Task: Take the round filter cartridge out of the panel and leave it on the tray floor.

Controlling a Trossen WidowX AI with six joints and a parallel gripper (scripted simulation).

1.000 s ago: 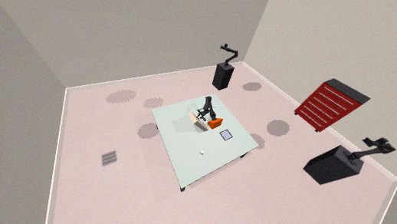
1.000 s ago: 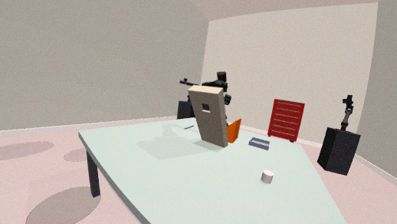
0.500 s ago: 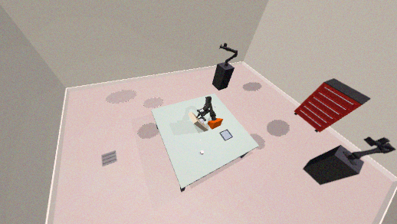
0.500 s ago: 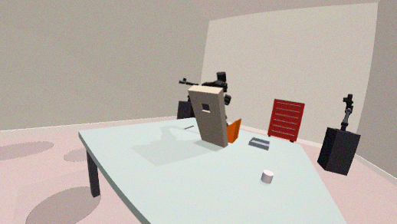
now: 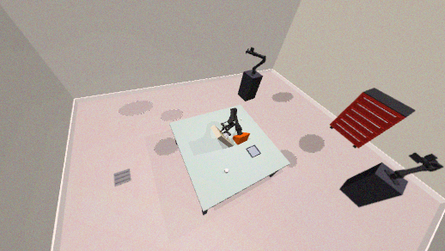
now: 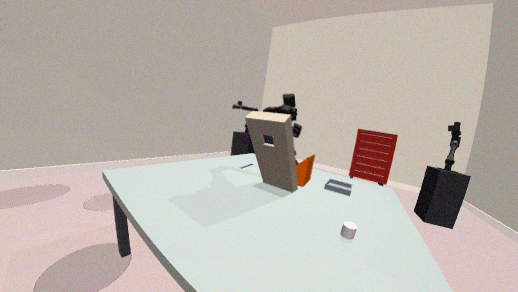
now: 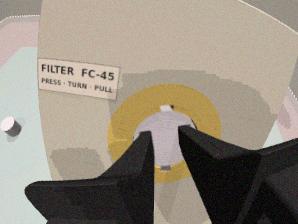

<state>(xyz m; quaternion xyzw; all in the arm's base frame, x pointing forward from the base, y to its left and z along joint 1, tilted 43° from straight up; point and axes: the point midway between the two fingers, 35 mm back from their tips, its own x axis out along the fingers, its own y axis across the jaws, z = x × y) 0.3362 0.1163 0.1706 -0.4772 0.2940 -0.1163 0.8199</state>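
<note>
My gripper tip is now 10 mm short of the white cylindrical tool and 10 mm above it. Also, from my gripper tip: grey tray 390 mm behind, 320 mm to the left, 280 mm below.
</note>
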